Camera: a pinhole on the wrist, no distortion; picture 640 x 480 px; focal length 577.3 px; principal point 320.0 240.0 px. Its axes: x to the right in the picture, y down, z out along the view. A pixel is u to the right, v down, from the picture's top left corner.
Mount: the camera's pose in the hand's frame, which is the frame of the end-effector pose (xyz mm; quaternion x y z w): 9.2 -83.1 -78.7 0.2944 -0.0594 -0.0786 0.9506
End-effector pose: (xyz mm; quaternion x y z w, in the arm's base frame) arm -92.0 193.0 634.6 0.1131 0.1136 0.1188 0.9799
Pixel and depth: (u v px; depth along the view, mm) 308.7 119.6 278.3
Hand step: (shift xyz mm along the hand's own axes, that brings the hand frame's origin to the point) -47.1 -282.5 116.0
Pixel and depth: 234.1 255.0 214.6
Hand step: -55.6 -190.8 98.2
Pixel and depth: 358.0 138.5 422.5
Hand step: -39.3 -381.2 227.2
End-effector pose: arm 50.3 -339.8 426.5 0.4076 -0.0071 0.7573 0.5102
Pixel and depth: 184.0 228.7 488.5
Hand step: -182.5 -338.5 308.6
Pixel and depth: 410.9 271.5 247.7
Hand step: 9.6 -215.6 134.6
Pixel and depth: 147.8 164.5 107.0
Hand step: -40.7 -147.5 -1.1
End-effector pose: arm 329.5 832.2 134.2 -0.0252 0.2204 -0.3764 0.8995
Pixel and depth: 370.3 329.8 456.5
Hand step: -16.3 -283.9 338.5
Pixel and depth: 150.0 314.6 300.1
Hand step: -120.8 -200.4 183.4
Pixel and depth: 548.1 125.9 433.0
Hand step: 98.2 -422.6 238.9
